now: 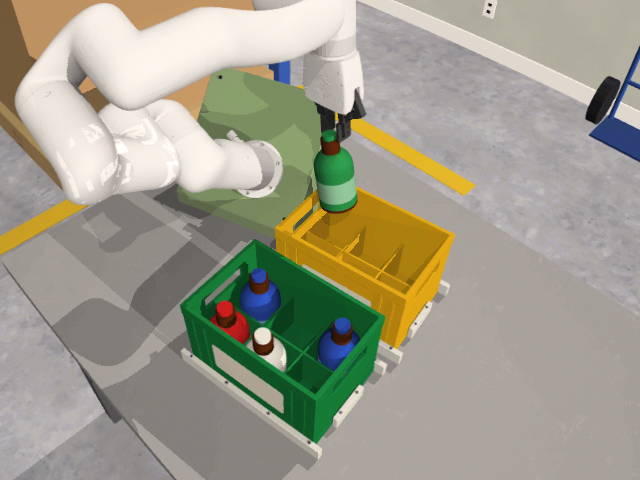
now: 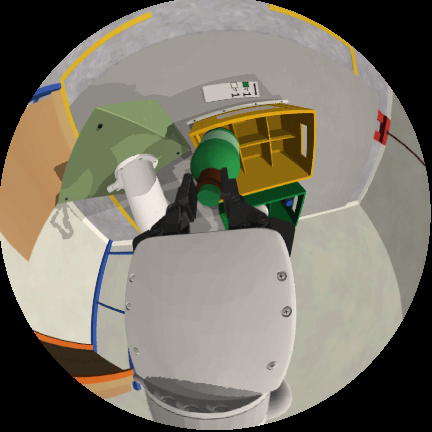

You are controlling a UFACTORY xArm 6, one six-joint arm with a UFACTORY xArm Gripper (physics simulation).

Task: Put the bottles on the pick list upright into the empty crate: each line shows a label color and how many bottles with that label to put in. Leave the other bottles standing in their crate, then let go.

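Frame: origin at the arm's base, x left, y back, z up, level; metres.
Seen in the pictures: gripper, between the fingertips: (image 1: 336, 134) (image 2: 207, 180); arm's base, origin of its link: (image 1: 256, 169) (image 2: 135, 166).
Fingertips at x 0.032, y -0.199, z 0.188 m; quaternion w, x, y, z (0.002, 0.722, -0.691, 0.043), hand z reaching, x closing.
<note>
Pixels of each thing's middle, then the offset from my fingertips to it. "pt": a spot on its surface instead. Level surfaces: height alone.
- pick list, middle of its body: (image 2: 231, 89) dx +0.115, dy -0.092, dz -0.302 m
- green-capped green bottle, middle of its body: (image 2: 215, 162) (image 1: 334, 169) dx -0.012, dy -0.012, dz -0.066 m
- yellow crate, a spot on its surface: (image 1: 393, 310) pt dx -0.103, dy -0.258, dz -0.174 m
- green crate, middle of its body: (image 1: 282, 340) (image 2: 258, 203) dx -0.266, dy -0.156, dz -0.215 m
- white bottle, middle of its body: (image 1: 264, 359) dx -0.313, dy -0.163, dz -0.218 m
- red bottle, middle of its body: (image 1: 228, 333) dx -0.326, dy -0.081, dz -0.218 m
- grey table, height of its surface: dz -0.303 m
The pick list (image 2: 217, 93) shows white 1 and green 1. My gripper (image 1: 334, 134) (image 2: 207, 180) is shut on the neck of a green-capped green bottle (image 1: 334, 167) (image 2: 216, 156) with a pale green label. The bottle hangs slightly tilted above the arm-base end of the yellow crate (image 1: 393, 310) (image 2: 313, 150). That crate's visible compartments are empty; the bottle hides some. The green crate (image 1: 343, 400) (image 2: 301, 201) holds a white bottle (image 1: 267, 355), a red bottle (image 1: 230, 326), a blue bottle (image 1: 260, 299) near its back-left corner and another blue bottle (image 1: 337, 348) at right, all upright.
The green base plate (image 1: 258, 103) (image 2: 150, 115) with the arm's round mount (image 1: 266, 169) stands beside the yellow crate. Pale strips (image 1: 268, 413) line the crates on the grey table (image 1: 491, 361). The two crates stand close together. A blue hand truck (image 1: 620, 135) stands on the floor at right.
</note>
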